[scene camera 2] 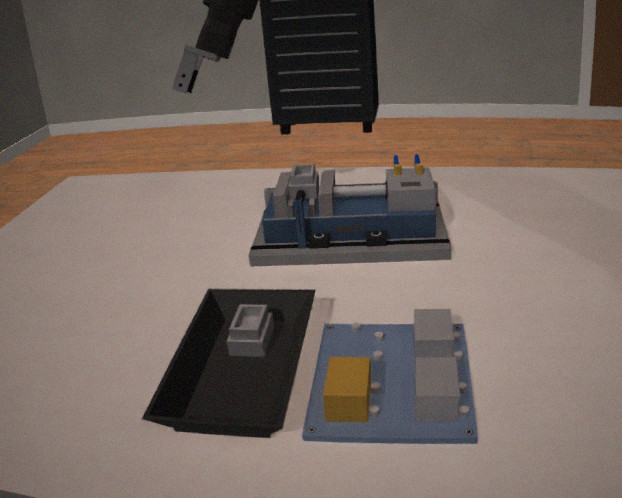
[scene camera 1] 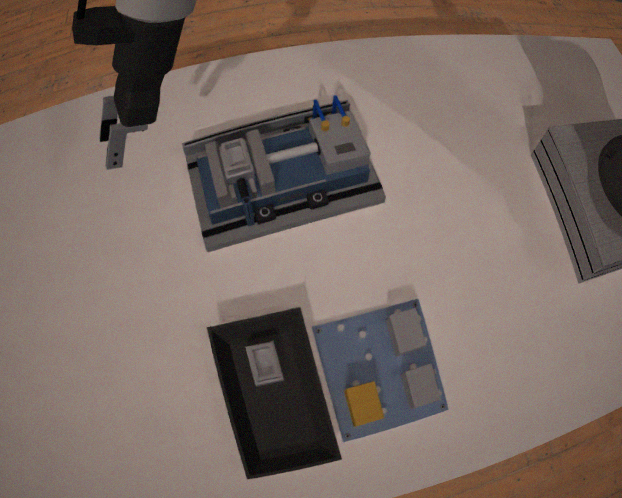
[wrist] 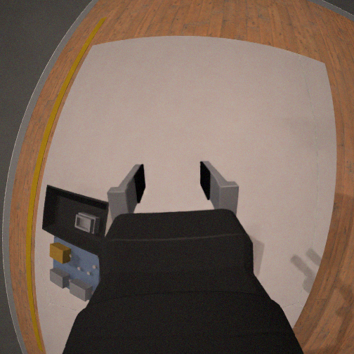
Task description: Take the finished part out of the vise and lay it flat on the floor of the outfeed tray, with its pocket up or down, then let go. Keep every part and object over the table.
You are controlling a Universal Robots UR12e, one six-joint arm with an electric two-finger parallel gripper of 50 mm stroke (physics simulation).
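Places are measured from the arm's base along level axes (x down, y ahead, z right), in centimetres.
Where they show: gripper, fingertip midpoint: [scene camera 2: 181,90] [scene camera 1: 110,152].
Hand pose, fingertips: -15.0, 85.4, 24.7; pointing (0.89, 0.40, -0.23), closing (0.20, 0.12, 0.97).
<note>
Things, the pixels of their top centre, and the offset from my fingertips, as dx, dy, dz. "pt": a spot on its surface instead.
- finished part, middle of its top: [scene camera 1: 235,153] [scene camera 2: 302,170] +14.6, -16.4, +2.0
- grey vise, middle of its top: [scene camera 1: 279,146] [scene camera 2: 347,177] +16.2, -23.2, +1.7
- similar grey part, middle of its top: [scene camera 2: 248,316] [scene camera 1: 263,361] +21.4, -10.4, -27.1
- black outfeed tray, surface spot: [scene camera 2: 233,383] [scene camera 1: 275,414] pt +24.9, -9.2, -34.9
- blue plate, middle of its top: [scene camera 2: 392,374] [scene camera 1: 382,370] +25.3, -26.4, -34.2
- yellow block, middle of its top: [scene camera 2: 347,375] [scene camera 1: 365,403] +21.7, -21.6, -38.1
- blue stop post, middle of its top: [scene camera 1: 246,200] [scene camera 2: 298,199] +16.3, -15.8, -5.3
The finished part [scene camera 1: 234,155] [scene camera 2: 302,176], light grey with its pocket up, sits between the jaws of the blue and grey vise [scene camera 1: 290,173] [scene camera 2: 353,228]; I cannot tell whether both jaws touch it. A similar grey part [scene camera 1: 264,362] [scene camera 2: 250,332] [wrist: 86,223] lies flat, pocket up, in the black outfeed tray [scene camera 1: 275,430] [scene camera 2: 233,383] [wrist: 56,220], towards its vise-side end. My gripper [scene camera 1: 110,149] [scene camera 2: 184,85] [wrist: 172,173] is open and empty, raised above the table, left of the vise in both scene views. The vise does not show in the wrist view.
A blue plate [scene camera 1: 332,363] [scene camera 2: 394,378] beside the tray carries a yellow block [scene camera 1: 364,403] [scene camera 2: 347,389] [wrist: 60,253] and two grey blocks. A blue stop post [scene camera 2: 301,223] stands at the vise's front. A grey machine block [scene camera 1: 571,207] stands at the right in scene camera 1.
</note>
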